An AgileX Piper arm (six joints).
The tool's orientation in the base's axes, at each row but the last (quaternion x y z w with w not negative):
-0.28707 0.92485 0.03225 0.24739
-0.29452 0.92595 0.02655 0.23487
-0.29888 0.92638 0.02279 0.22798
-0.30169 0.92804 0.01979 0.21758
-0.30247 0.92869 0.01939 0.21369
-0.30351 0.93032 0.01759 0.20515
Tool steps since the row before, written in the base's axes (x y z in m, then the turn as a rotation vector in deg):
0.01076 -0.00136 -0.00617 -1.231 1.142 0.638
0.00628 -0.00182 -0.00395 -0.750 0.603 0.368
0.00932 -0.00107 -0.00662 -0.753 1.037 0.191
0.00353 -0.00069 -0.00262 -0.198 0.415 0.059
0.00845 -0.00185 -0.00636 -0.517 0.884 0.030
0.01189 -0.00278 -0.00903 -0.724 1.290 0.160
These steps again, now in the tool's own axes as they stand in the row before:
-0.00403 -0.00651 0.00985 -0.015 1.572 -0.869
-0.00175 -0.00465 0.00580 0.050 0.883 -0.528
-0.00322 -0.00551 0.00954 -0.107 1.257 -0.294
-0.00108 -0.00232 0.00364 -0.110 0.446 -0.061
-0.00251 -0.00573 0.00872 -0.126 1.014 -0.080
-0.00361 -0.00824 0.01224 -0.252 1.451 -0.212

